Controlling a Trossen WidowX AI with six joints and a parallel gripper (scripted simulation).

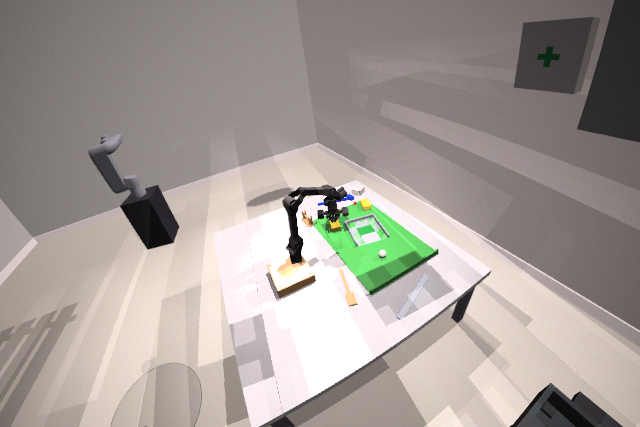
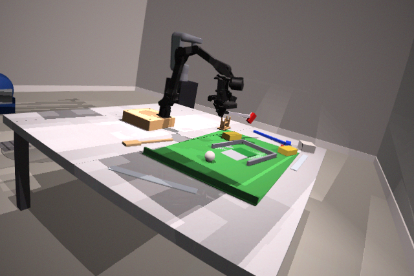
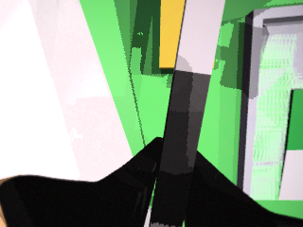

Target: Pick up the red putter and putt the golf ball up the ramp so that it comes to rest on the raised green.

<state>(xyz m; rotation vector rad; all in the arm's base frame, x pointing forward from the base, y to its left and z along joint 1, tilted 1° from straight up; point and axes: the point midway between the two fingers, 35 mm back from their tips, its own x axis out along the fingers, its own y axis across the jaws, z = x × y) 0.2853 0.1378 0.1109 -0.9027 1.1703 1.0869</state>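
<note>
My gripper tip is 41 cm to the left of the wooden spatula, 12 cm above it and 8 cm past it. Also, from my gripper tip: wooden stand (24 cm to the left, 13 cm behind, 9 cm below); then white golf ball (28 cm to the right, 19 cm ahead, 10 cm below); then green mat (19 cm ahead, 12 cm below, 8 cm to the right).
</note>
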